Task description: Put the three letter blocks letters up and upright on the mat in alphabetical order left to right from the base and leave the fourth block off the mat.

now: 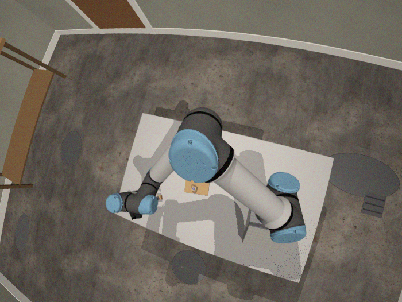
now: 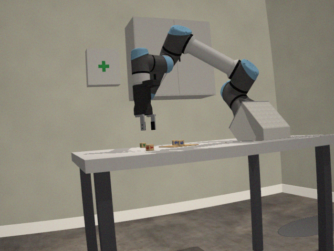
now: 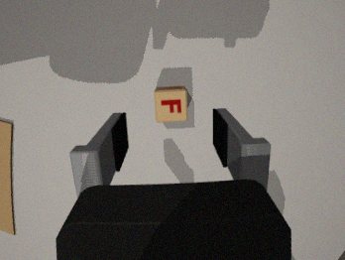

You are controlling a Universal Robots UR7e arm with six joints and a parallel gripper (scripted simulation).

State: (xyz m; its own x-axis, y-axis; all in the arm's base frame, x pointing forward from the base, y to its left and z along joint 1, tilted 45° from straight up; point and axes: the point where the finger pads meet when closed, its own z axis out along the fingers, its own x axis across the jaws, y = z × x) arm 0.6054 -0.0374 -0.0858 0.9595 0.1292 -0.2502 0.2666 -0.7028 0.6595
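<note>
Now: hand 90 mm above the red-marked block. Also, from my hand: tan mat (220 mm behind, 120 mm to the right, 100 mm below).
</note>
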